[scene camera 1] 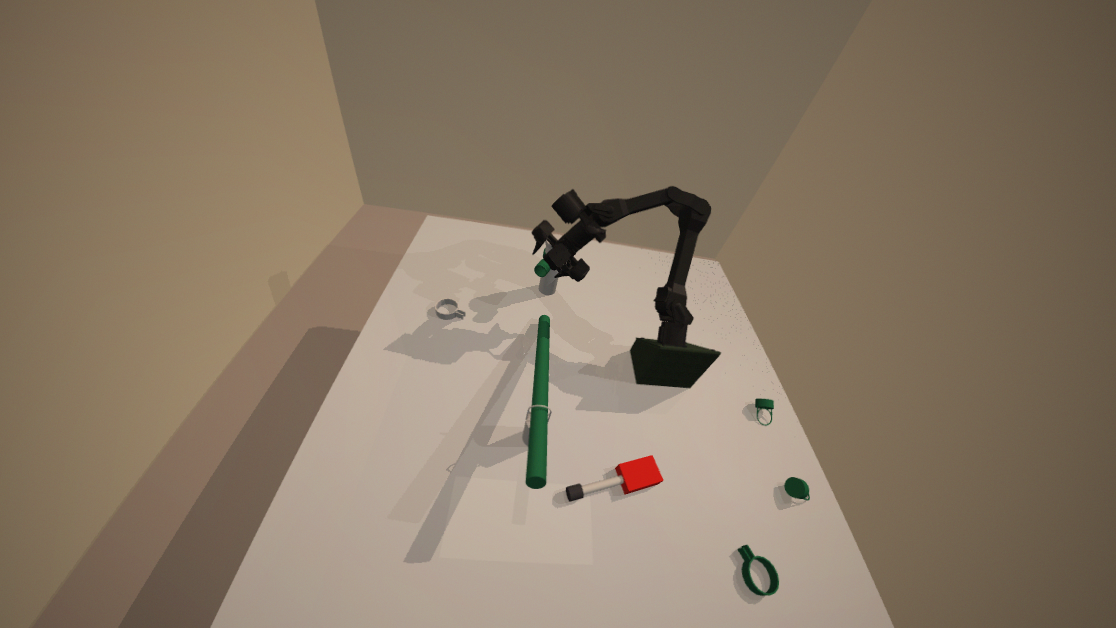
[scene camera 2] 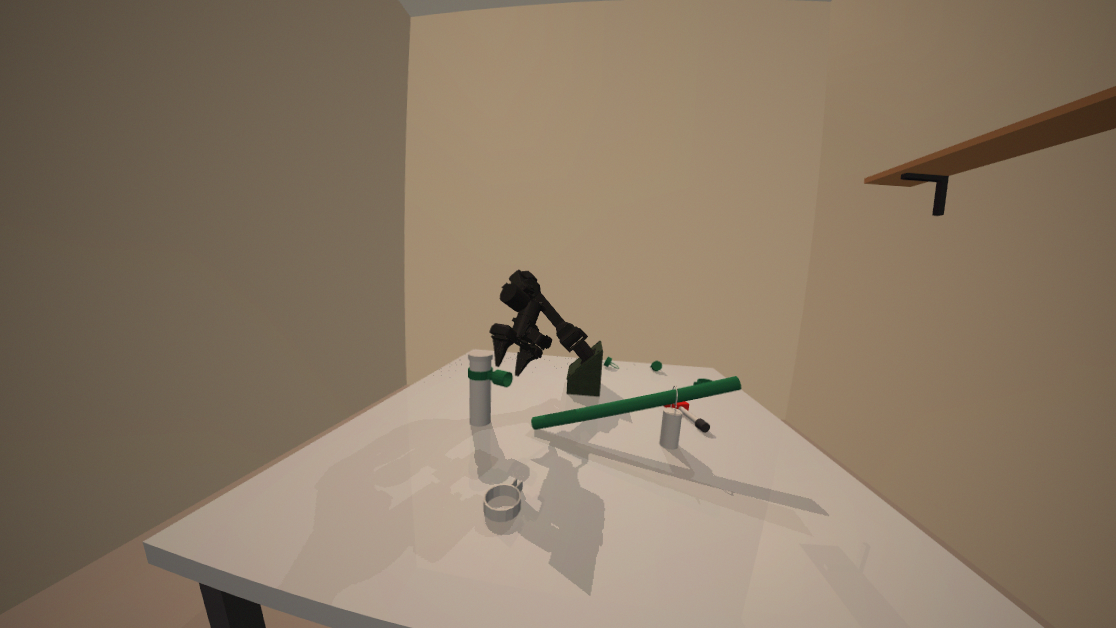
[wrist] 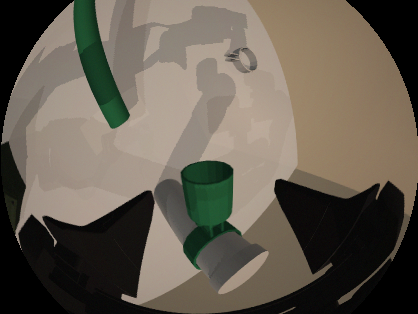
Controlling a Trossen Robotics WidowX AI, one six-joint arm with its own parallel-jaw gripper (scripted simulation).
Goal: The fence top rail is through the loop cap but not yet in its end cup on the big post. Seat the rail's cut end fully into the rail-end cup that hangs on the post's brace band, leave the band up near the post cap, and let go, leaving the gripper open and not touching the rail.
My gripper shows in scene camera 1 (544, 265), in scene camera 2 and in the wrist view. One and the same spot on my gripper: (scene camera 2: 501, 343) is (wrist: 324, 241).
